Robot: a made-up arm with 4 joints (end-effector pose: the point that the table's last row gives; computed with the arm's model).
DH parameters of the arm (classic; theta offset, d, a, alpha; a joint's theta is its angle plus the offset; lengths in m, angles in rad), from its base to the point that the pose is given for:
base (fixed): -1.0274 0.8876 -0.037 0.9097
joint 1: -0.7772 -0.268 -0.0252 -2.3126
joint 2: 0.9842 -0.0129 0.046 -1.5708
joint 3: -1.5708 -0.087 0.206 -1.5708
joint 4: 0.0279 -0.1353 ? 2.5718
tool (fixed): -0.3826 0.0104 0 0
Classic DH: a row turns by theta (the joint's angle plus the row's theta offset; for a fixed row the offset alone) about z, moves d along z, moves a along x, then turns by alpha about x.
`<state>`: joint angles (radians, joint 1 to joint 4).
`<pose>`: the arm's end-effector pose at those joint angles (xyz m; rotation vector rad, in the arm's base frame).
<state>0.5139 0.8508 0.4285 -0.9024</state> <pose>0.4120 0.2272 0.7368 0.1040 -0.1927 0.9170</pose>
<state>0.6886 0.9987 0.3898 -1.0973</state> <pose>0.3883 0.2518 0.7512 0.1945 -0.3265 1.1930</pose>
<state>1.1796 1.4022 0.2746 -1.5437</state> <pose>0.3235 0.2905 0.7605 0.4727 -0.5515 1.8580</pose>
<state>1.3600 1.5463 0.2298 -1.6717</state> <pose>0.3047 0.2966 0.7554 0.5865 -0.5787 2.0510</pose>
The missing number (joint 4, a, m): 0.0569
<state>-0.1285 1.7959 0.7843 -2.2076</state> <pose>0.3762 0.2182 0.7050 1.7539 -1.6814 1.0452</pose>
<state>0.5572 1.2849 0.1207 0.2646</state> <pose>0.4416 0.1576 0.7352 0.2228 0.2310 -0.1208</pose>
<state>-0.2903 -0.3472 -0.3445 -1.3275</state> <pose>0.3268 0.1274 0.8853 -0.6651 -0.5123 0.7726</pose>
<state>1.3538 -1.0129 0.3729 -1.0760</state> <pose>0.2715 0.3713 0.7596 -2.4616 -0.4297 0.8445</pose>
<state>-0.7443 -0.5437 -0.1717 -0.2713</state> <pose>0.3946 0.0052 0.7939 -0.6387 0.1524 -0.4035</pose>
